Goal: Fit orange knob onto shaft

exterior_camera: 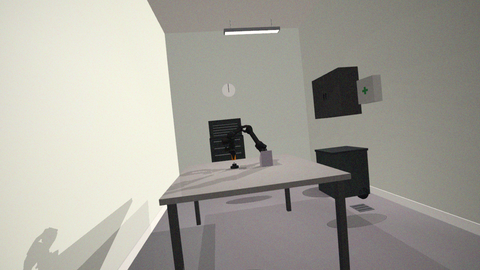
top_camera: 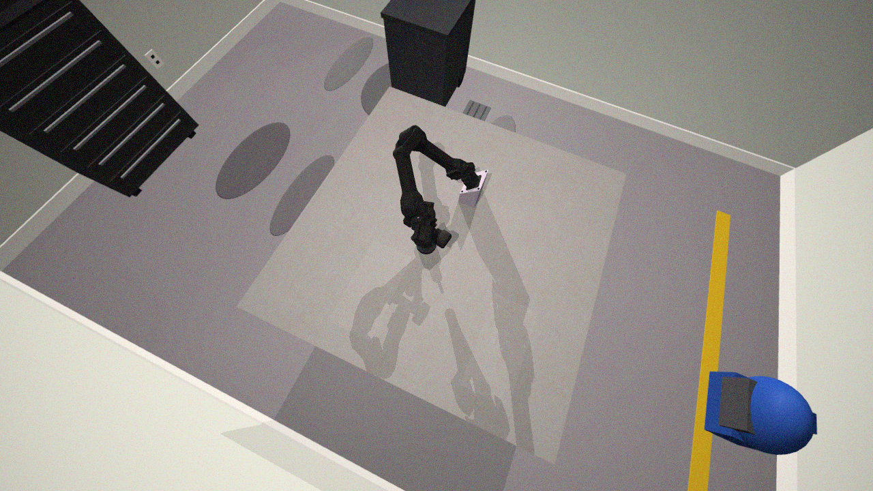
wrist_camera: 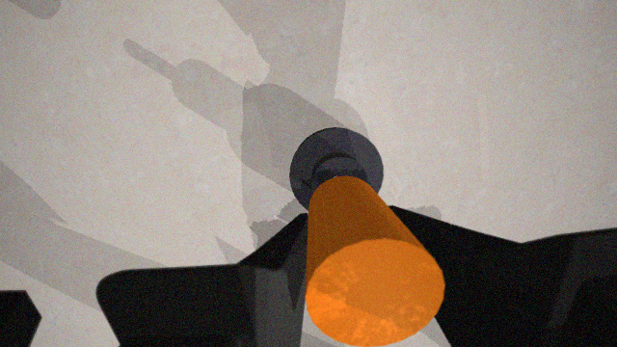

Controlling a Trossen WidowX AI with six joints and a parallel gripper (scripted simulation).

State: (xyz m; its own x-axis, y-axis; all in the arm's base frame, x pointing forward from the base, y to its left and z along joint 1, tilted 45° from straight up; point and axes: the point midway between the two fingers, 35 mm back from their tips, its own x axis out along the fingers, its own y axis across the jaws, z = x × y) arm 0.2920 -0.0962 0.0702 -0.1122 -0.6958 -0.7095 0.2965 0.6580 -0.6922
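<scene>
The dark round pedestal is 6 cm below my gripper tip. From my gripper tip the other things lie so: orange knob (3 cm above).
</scene>
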